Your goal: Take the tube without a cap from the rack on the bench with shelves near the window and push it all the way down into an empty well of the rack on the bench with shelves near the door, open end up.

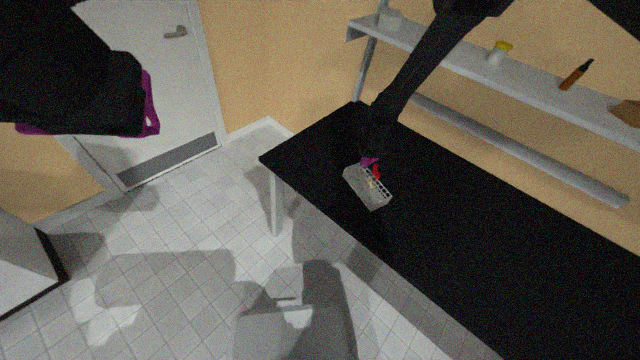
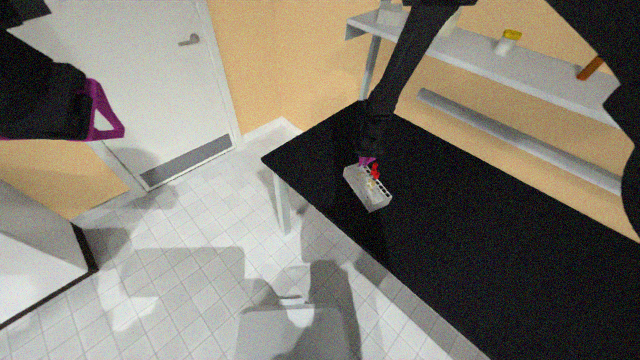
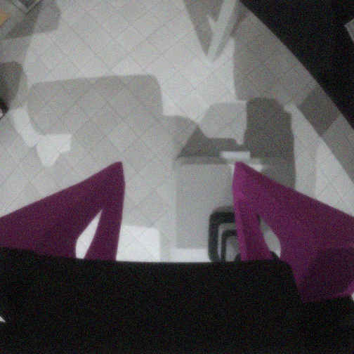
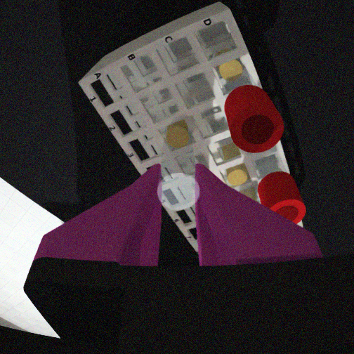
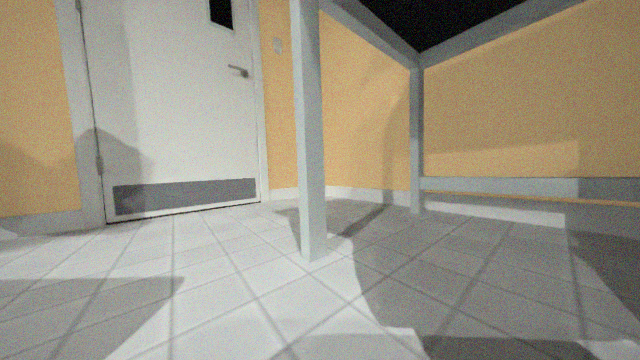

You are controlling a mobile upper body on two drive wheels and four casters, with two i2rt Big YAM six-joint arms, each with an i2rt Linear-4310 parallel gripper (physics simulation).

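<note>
My right gripper (image 4: 177,175) is shut on a clear tube without a cap (image 4: 178,191), seen end-on between its fingertips, above the column A side of the rack; how deep the tube sits I cannot tell. The rack (image 1: 356,186) (image 2: 356,187) (image 4: 112,82), pale and see-through, stands on the black bench (image 1: 450,225) (image 2: 450,225) near the door. Two red-capped tubes (image 4: 254,119) (image 4: 281,197) stand at its column D side. Several yellowish round spots show in other wells. My left gripper (image 3: 178,173) is partly open and empty, above the floor away from the bench.
A door (image 1: 145,75) (image 2: 155,85) (image 5: 175,115) is at the left. A grey shelf (image 1: 530,80) (image 2: 535,75) above the bench holds a yellow-lidded jar (image 1: 500,51) (image 2: 508,42) and an orange item (image 1: 575,76) (image 2: 590,68). A bench leg (image 5: 310,130) stands on the tiled floor.
</note>
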